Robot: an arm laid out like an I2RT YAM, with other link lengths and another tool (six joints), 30 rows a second.
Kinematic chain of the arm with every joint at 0, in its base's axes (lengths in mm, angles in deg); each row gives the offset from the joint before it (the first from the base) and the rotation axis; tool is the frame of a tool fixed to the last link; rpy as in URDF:
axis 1: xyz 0 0 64.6 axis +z
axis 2: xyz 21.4 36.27 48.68 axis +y
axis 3: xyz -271.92 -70.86 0 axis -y
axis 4: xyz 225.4 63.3 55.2 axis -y
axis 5: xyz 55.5 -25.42 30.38 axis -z
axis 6: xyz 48.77 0 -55.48 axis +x
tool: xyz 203 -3 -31 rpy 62.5 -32.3 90
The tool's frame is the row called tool.
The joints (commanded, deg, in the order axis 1, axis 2, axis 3, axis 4, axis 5, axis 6), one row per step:
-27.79, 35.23, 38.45, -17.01, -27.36, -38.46
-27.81, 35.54, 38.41, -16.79, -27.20, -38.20
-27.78, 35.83, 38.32, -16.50, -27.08, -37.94
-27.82, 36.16, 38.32, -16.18, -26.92, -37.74
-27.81, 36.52, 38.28, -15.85, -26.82, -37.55
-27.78, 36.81, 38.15, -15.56, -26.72, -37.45
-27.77, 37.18, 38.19, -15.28, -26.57, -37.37
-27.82, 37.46, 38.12, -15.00, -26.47, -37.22
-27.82, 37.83, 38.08, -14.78, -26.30, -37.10
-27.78, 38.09, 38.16, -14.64, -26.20, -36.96
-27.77, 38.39, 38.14, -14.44, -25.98, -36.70
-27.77, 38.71, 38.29, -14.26, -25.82, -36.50
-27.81, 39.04, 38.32, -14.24, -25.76, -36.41
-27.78, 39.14, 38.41, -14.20, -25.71, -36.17
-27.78, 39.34, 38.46, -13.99, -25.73, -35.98
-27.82, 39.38, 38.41, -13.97, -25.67, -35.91
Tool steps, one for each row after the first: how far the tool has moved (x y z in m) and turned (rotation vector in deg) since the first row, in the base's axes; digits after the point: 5 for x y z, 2 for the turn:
0.00078, -0.00116, -0.00092, 0.28, 0.13, -0.23
0.00166, -0.00190, -0.00183, 0.55, 0.23, -0.37
0.00266, -0.00332, -0.00202, 0.72, 0.25, -0.61
0.00376, -0.00423, -0.00264, 0.91, 0.33, -0.74
0.00462, -0.00493, -0.00385, 1.05, 0.45, -0.83
0.00570, -0.00610, -0.00406, 1.12, 0.51, -0.98
0.00649, -0.00722, -0.00480, 1.28, 0.58, -1.16
0.00736, -0.00841, -0.00601, 1.44, 0.77, -1.35
0.00809, -0.00897, -0.00602, 1.58, 0.82, -1.44
0.00879, -0.01019, -0.00690, 1.84, 0.94, -1.70
0.00969, -0.01133, -0.00646, 1.99, 0.95, -1.90
0.01020, -0.01208, -0.00779, 2.19, 1.20, -2.03
0.01051, -0.01220, -0.00741, 2.40, 1.18, -2.10
0.01128, -0.01243, -0.00704, 2.56, 1.12, -2.12
0.01124, -0.01290, -0.00762, 2.65, 1.19, -2.23

